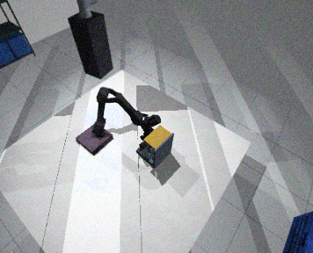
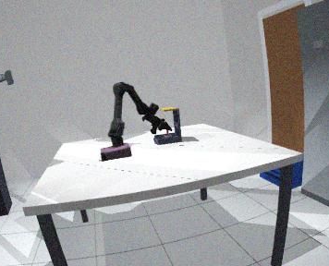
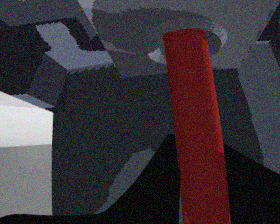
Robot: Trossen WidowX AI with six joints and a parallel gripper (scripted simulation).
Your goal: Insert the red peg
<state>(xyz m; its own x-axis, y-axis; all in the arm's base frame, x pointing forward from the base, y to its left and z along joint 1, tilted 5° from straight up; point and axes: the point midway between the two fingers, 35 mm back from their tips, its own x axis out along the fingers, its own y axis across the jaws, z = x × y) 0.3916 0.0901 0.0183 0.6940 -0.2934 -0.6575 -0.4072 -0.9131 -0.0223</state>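
The red peg is 30 mm behind my gripper tip, 10 mm to the left of it and 10 mm below it. Round my gripper tip: back wall (30 mm ahead, 20 mm to the right, 50 mm above); yellow roof (20 mm behind, 150 mm above).
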